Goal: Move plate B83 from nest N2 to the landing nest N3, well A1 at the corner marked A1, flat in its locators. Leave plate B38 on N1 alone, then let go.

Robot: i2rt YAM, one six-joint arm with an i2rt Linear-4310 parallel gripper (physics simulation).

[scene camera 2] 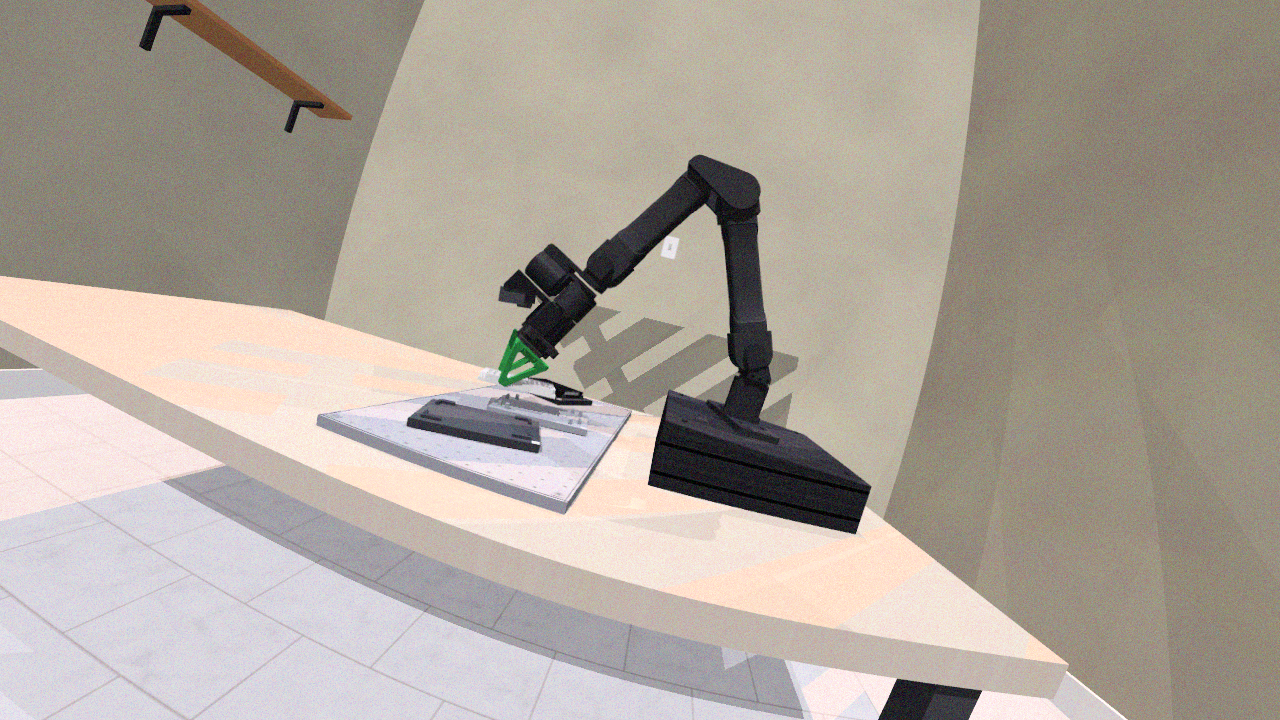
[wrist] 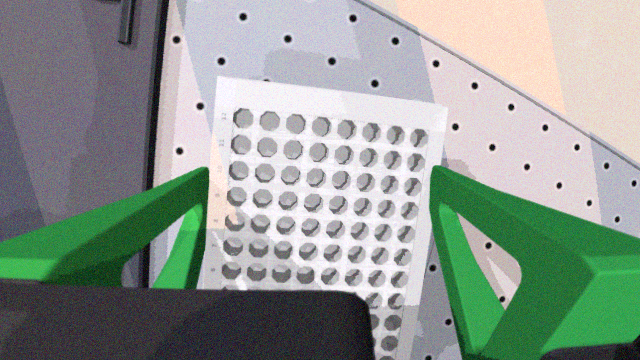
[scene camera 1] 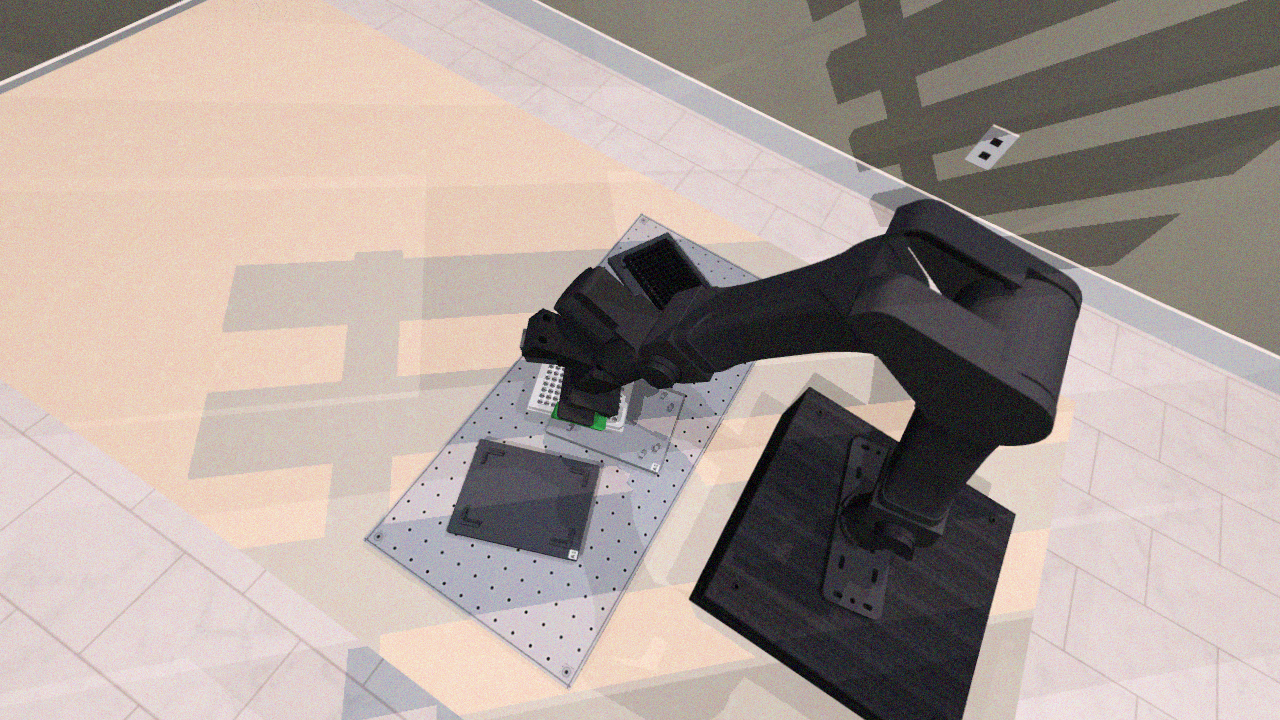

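My gripper (scene camera 1: pixel 586 413) (scene camera 2: pixel 520 362) (wrist: pixel 320 180) has green fingers and is shut on the long sides of the white well plate B83 (scene camera 1: pixel 547 385) (wrist: pixel 313 192). It holds the plate low over the perforated grey breadboard (scene camera 1: pixel 536 609) (scene camera 2: pixel 536 475) (wrist: pixel 492 116). The dark landing nest N3 (scene camera 1: pixel 523 496) (scene camera 2: pixel 475 420) (wrist: pixel 66 111) lies just beyond the plate's far end and to its left in the wrist view. The plate does not overlap it there. The black plate B38 (scene camera 1: pixel 660 266) (scene camera 2: pixel 563 392) sits on its nest at the far end of the breadboard, partly behind the arm.
The pale grey nest N2 (scene camera 1: pixel 657 420) lies under the wrist, beside N3. The arm's black base block (scene camera 1: pixel 787 573) (scene camera 2: pixel 760 456) stands to the right of the breadboard. A wooden wall shelf (scene camera 2: pixel 250 57) hangs high at the back.
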